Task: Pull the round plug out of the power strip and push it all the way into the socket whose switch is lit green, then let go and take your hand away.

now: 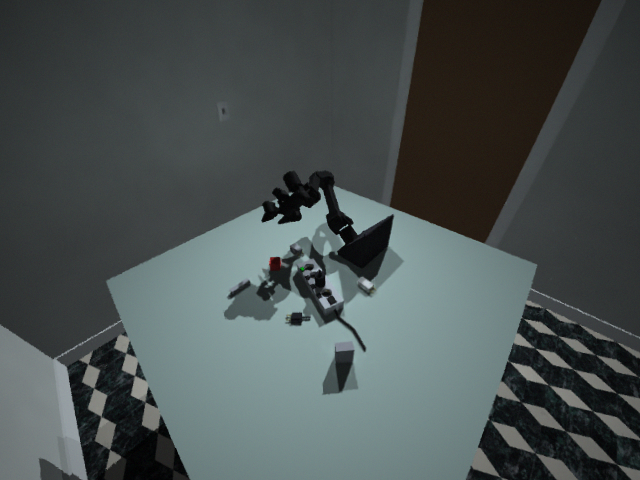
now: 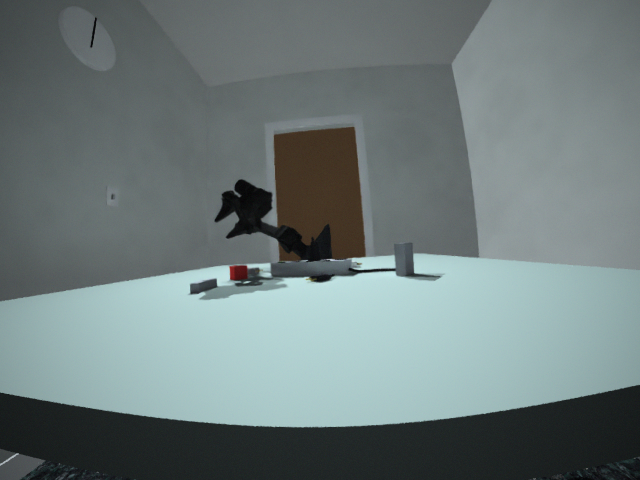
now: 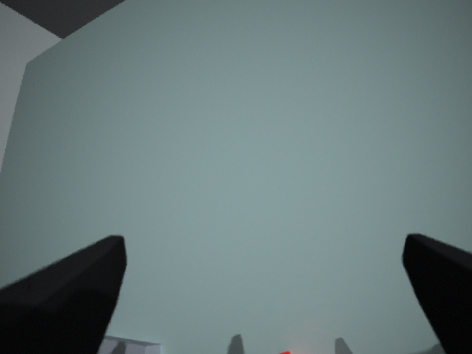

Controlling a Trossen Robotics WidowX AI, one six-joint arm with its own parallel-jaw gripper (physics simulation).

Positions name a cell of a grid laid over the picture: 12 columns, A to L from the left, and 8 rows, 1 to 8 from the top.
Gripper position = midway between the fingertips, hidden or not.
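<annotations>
Gripper: in image 1 (F4), image 2 (E4), image 3 (G6).
</annotations>
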